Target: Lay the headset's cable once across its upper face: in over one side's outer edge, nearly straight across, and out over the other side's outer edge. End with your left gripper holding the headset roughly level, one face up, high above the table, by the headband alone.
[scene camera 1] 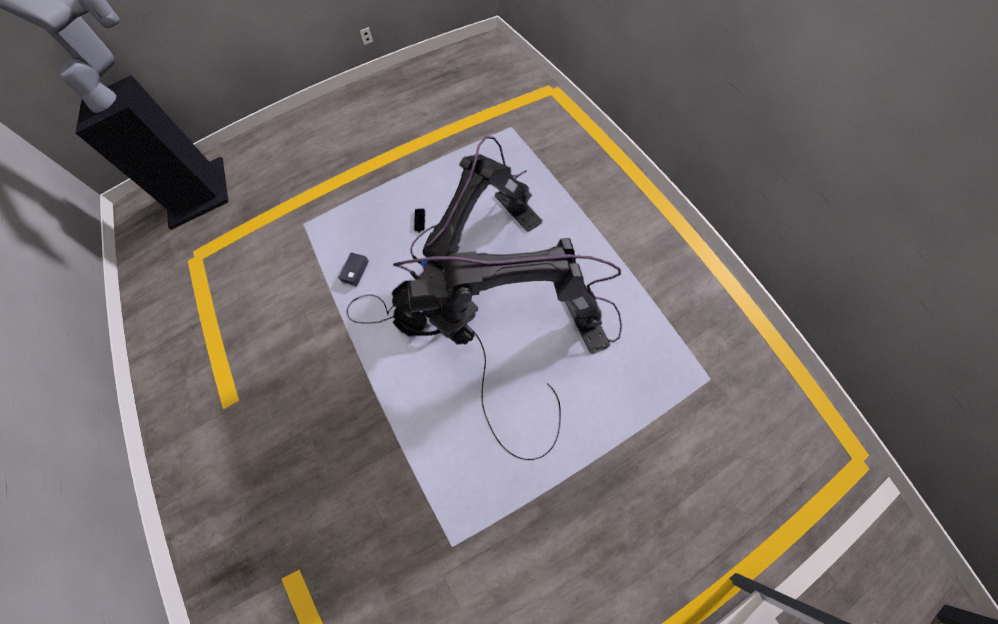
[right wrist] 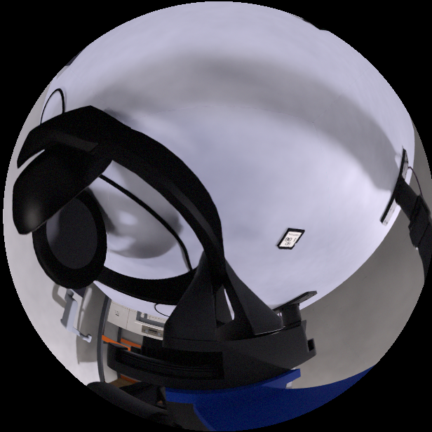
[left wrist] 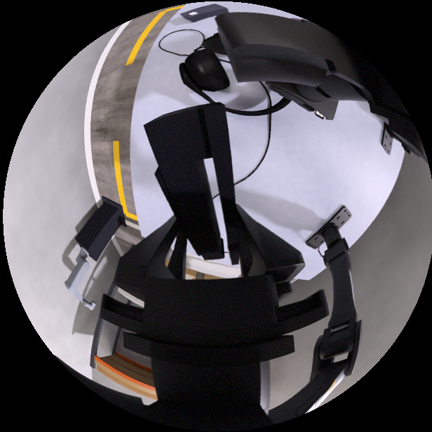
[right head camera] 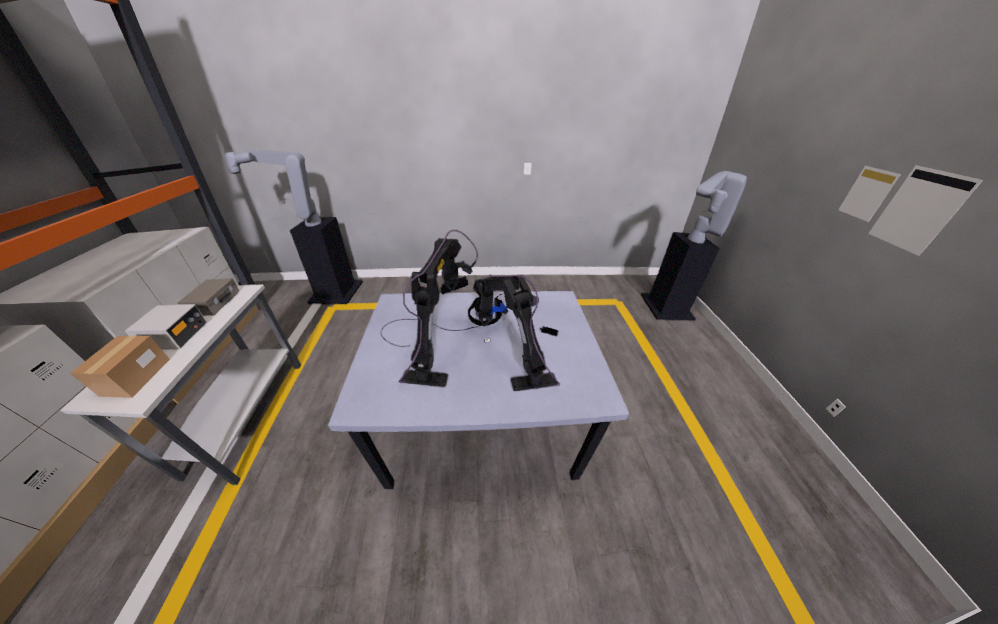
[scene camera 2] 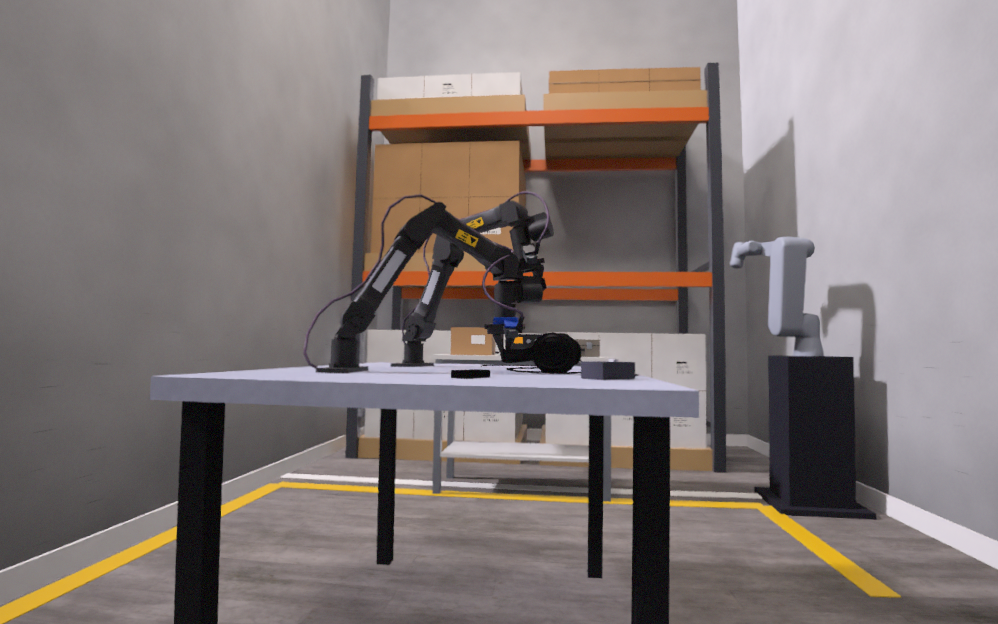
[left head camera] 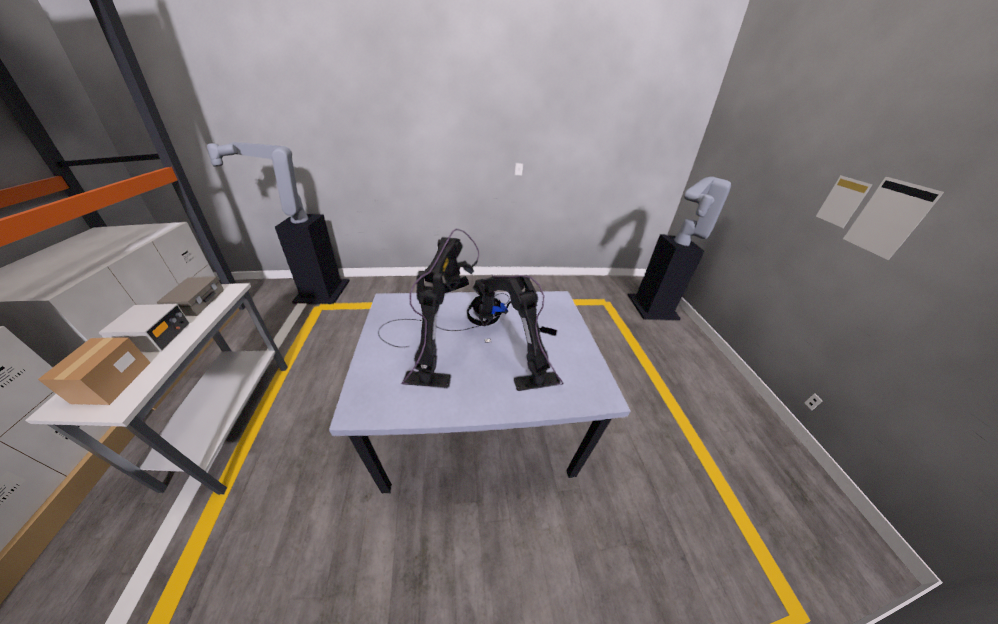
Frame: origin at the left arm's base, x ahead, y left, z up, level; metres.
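Seen in the pictures: left gripper, fingertip midpoint: [scene camera 1: 451,330] [right head camera: 451,287] [left head camera: 451,287]; right gripper, fingertip midpoint: [right head camera: 484,325] [scene camera 2: 505,361] [left head camera: 484,325]; left arm's base, link origin: [scene camera 1: 586,322] [right head camera: 424,378] [scene camera 2: 413,366] [left head camera: 427,380]; right arm's base, link origin: [scene camera 1: 518,208] [right head camera: 533,382] [scene camera 2: 343,371] [left head camera: 536,381].
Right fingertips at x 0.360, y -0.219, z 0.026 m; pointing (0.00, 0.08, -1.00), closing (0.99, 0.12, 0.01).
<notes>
Pixels of each thing's top centre, then the offset from my right fingertips to it. "*": a spot on its surface instead.
- black headset, top centre: [scene camera 2: 540,332] [scene camera 1: 420,300] [left head camera: 484,302] [right head camera: 485,302] 0.094 m ahead, 0.005 m left, 0.077 m up
- thin black cable, surface spot: [scene camera 1: 483,382] * 0.006 m ahead, 0.277 m left, 0.023 m down
- dark box, top centre: [scene camera 2: 608,359] [scene camera 1: 351,266] 0.280 m ahead, 0.233 m right, 0.015 m up
- small black block, top centre: [scene camera 2: 472,369] [scene camera 1: 419,219] [right head camera: 549,329] [left head camera: 548,329] 0.017 m ahead, 0.337 m right, 0.011 m down
- small card, top centre: [left head camera: 487,340] 0.085 m back, 0.026 m right, 0.024 m down
The black headset [scene camera 1: 412,323] [scene camera 2: 557,353] [left wrist: 206,70] [right wrist: 100,130] is low at the table's far side, its earcup at or just above the surface. My right gripper [right wrist: 210,255] [scene camera 2: 507,353] is shut on its headband, opposite the earcups. The thin black cable [left wrist: 270,135] [scene camera 1: 483,382] makes a small loop beyond the headset, shows through the headband's opening, passes beneath the band, and curves widely over the table. My left gripper [left wrist: 209,210] [scene camera 1: 459,332] is beside and above the headset, apart from it, shut on a black slotted object [left wrist: 172,145]. Parts of the cable near the earcups are hidden.
A dark box [scene camera 1: 354,269] [scene camera 2: 607,369] lies near the far edge. A small black block [left head camera: 547,331] [scene camera 1: 419,220] lies right of the headset in the head views. A small card [right wrist: 290,239] [left head camera: 487,340] lies between the arms. The left arm reaches over the table close to the right arm.
</notes>
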